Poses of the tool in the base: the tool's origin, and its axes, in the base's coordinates. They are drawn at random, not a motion.
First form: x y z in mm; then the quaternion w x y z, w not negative.
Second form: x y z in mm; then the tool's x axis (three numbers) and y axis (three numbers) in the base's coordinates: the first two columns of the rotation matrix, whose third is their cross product. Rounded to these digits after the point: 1 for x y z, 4 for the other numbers.
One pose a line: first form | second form
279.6, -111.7, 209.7, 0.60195, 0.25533, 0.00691, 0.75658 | 279.6, -111.7, 209.7, -0.1449, 0.9144, 0.3780, -0.9073, -0.2752, 0.3178
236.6, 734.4, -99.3, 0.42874, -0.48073, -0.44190, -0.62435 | 236.6, 734.4, -99.3, -0.1702, -0.1105, 0.9792, 0.9602, -0.2418, 0.1396
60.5, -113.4, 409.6, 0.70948, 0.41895, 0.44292, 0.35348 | 60.5, -113.4, 409.6, 0.3578, 0.8727, -0.3323, -0.1305, 0.3991, 0.9076
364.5, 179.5, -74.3, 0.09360, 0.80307, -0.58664, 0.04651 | 364.5, 179.5, -74.3, 0.3074, -0.9335, 0.1845, -0.9509, -0.2942, 0.0958
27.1, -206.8, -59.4, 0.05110, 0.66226, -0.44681, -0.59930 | 27.1, -206.8, -59.4, -0.1176, -0.6531, -0.7481, -0.5306, -0.5955, 0.6032
